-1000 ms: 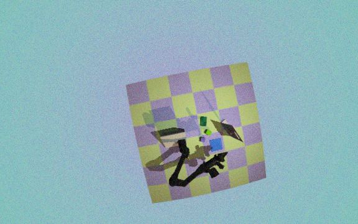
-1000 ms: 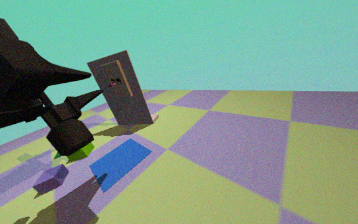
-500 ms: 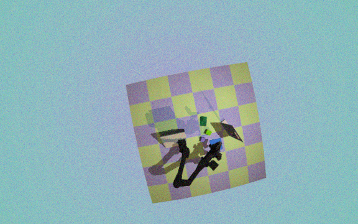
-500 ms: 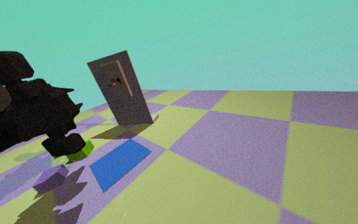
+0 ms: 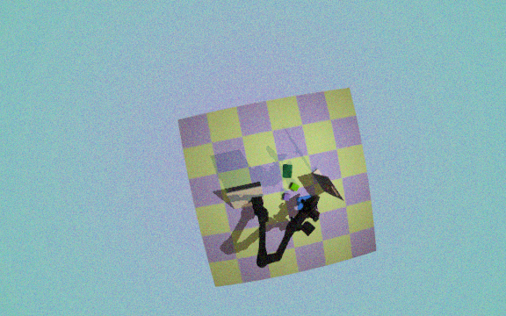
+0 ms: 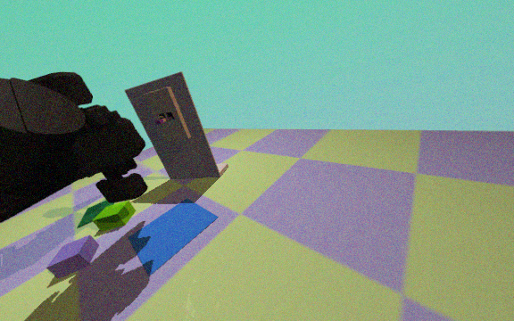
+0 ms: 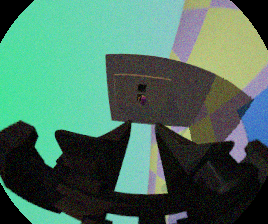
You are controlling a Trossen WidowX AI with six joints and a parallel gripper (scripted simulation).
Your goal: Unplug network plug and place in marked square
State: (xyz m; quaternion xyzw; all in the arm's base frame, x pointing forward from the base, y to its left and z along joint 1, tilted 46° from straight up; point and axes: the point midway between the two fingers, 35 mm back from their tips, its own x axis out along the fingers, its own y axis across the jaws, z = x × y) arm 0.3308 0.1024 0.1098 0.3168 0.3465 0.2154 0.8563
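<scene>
My gripper tip is 7 cm short of the network plug and 4 cm to the right of it. Round my gripper tip: blue marked square: 3 cm behind, 10 cm to the right, 17 cm below; grey upright panel: 9 cm ahead, 5 cm to the left, 6 cm below.
</scene>
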